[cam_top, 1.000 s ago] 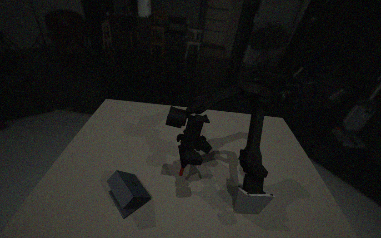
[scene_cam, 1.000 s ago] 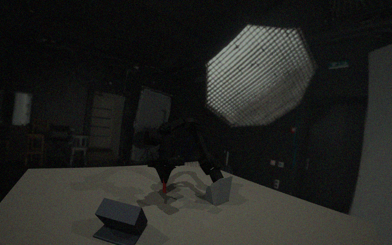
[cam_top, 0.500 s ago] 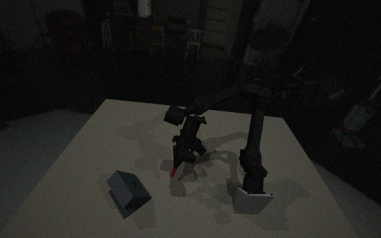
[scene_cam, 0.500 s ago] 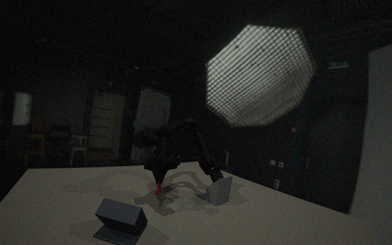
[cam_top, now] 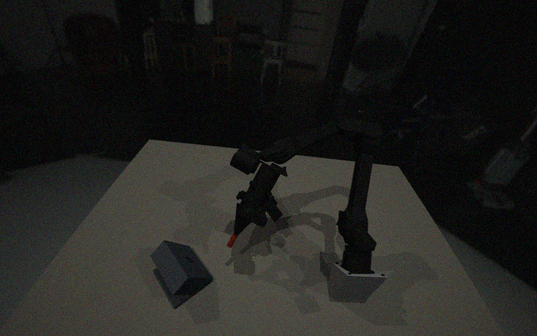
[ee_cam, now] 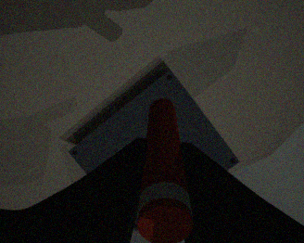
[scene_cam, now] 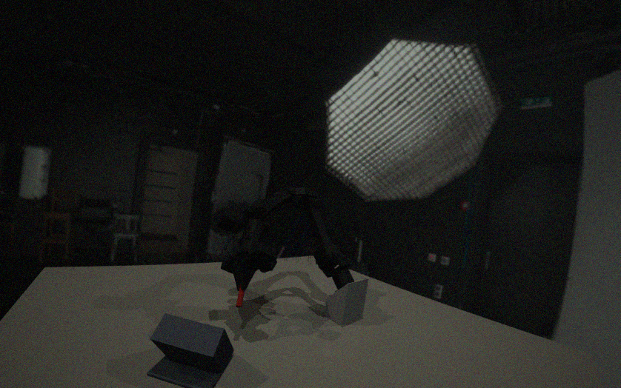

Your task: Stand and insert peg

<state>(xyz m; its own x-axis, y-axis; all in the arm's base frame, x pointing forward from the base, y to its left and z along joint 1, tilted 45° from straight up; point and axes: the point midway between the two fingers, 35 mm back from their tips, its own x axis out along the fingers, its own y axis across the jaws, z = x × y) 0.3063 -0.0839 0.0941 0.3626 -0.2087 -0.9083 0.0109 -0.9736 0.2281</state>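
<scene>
My gripper tip is now 140 mm short of the sloped panel, 70 mm above it and 60 mm to the right of it. The rest, counted from my gripper tip: peg 10 mm to the right, 10 mm behind, 10 mm above.
</scene>
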